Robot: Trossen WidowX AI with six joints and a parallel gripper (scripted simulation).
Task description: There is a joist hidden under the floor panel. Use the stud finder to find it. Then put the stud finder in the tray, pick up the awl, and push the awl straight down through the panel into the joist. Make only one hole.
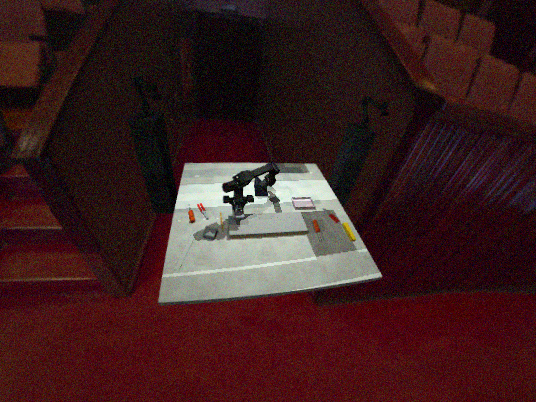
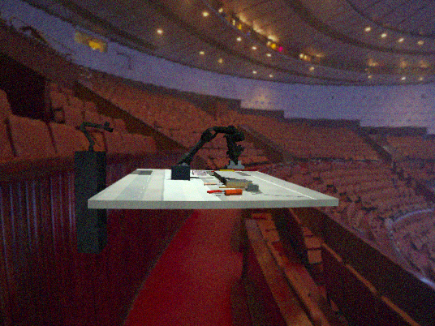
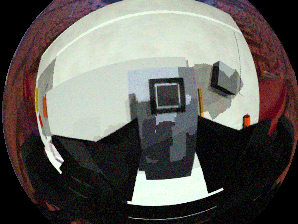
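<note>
The thin orange tool is 140 mm below my gripper tip, 110 mm to the right of it and 40 mm behind it. Also, from my gripper tip: tray (500 mm to the left, 250 mm behind, 130 mm below); stud finder (20 mm above, 10 mm ahead); grey block (170 mm to the right, 120 mm below, 80 mm ahead).
</note>
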